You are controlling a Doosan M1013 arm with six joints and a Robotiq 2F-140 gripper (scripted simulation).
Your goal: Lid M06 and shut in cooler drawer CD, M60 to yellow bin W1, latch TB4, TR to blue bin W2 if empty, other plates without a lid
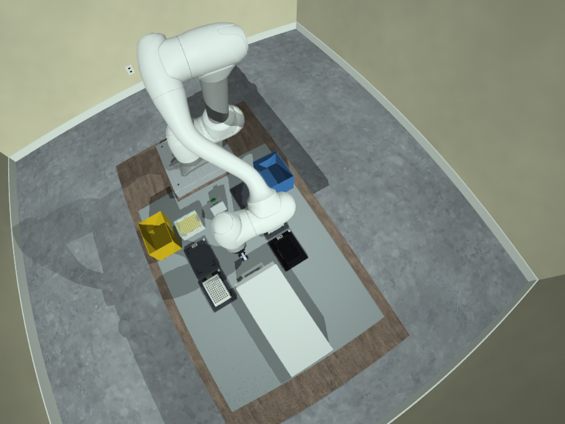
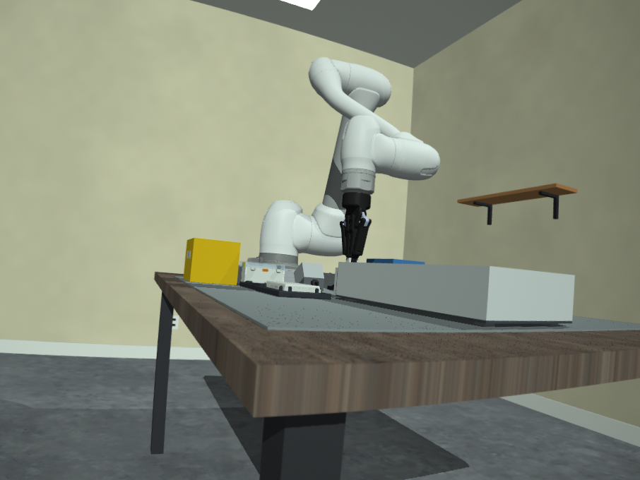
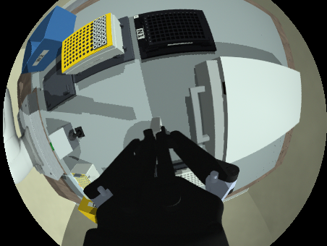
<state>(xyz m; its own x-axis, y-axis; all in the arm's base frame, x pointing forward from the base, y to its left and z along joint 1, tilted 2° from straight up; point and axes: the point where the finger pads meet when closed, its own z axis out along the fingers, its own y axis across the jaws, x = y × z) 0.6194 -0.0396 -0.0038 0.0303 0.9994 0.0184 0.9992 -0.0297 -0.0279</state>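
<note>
My gripper is now 19 cm to the right of the black assay plate, 8 cm short of it and 5 cm above it. The rest, counted from my hand: clear assay plate (19 cm to the right, 6 cm ahead, 5 cm below); then plate lid (19 cm ahead, 5 cm below, 1 cm to the right); then black nest (19 cm to the left, 8 cm ahead, 6 cm below).
</note>
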